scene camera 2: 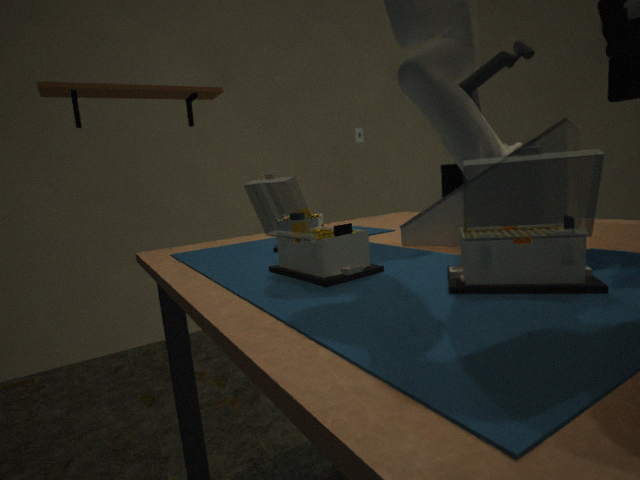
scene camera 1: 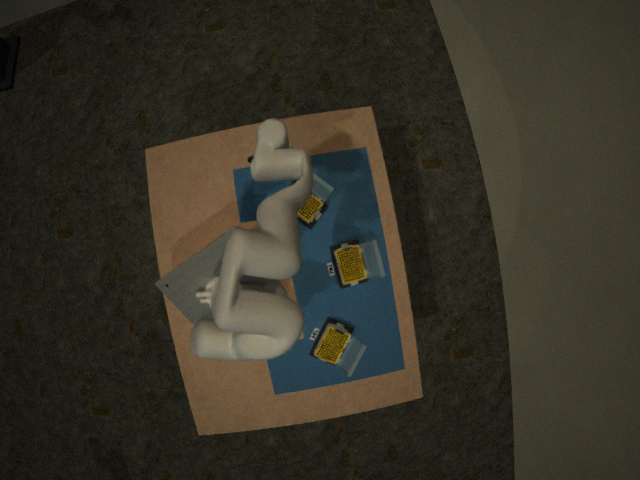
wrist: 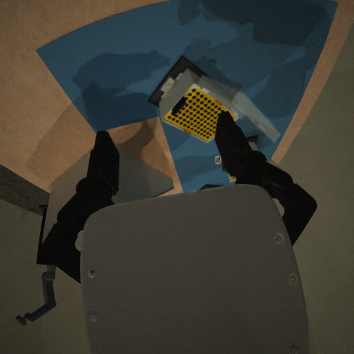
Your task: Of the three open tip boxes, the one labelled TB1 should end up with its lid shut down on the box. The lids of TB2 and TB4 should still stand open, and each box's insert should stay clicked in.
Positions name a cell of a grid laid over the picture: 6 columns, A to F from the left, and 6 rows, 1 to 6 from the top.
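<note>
You'd see my gripper (wrist: C3) here, and there's a blue mat (wrist: B2) as well.
</note>
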